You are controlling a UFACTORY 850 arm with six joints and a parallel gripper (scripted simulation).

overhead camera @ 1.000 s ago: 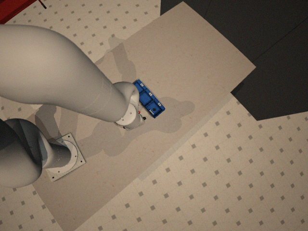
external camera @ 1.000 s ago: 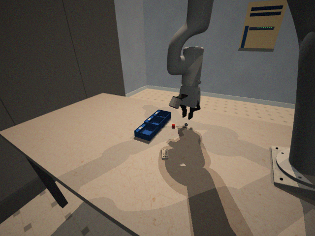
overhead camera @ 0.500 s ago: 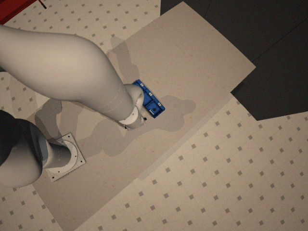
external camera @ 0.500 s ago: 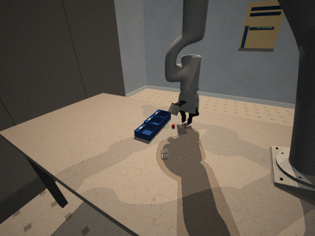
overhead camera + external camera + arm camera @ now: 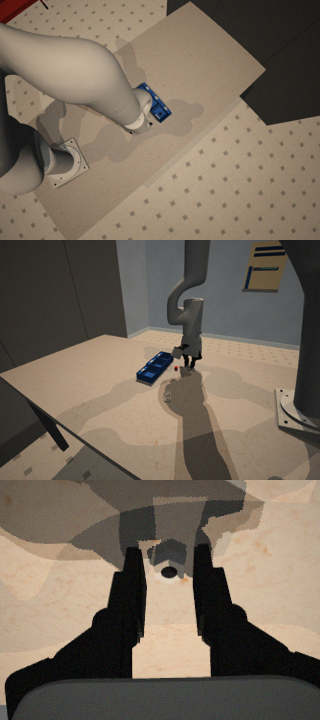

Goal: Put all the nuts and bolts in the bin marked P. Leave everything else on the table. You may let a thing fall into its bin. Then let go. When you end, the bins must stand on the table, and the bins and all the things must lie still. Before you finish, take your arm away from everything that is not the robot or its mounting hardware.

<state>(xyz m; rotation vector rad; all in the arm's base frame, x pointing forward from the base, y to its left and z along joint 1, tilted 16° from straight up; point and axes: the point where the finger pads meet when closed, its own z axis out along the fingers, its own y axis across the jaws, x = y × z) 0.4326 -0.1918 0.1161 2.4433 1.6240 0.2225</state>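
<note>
Now: hand 20 mm above the grey nut. Also, from my hand: red die 60 mm ahead, 50 mm to the left, 10 mm below; then black nut 140 mm ahead, 10 mm to the right, 10 mm below; then grey bolt 120 mm ahead, 10 mm to the right, 10 mm below.
</note>
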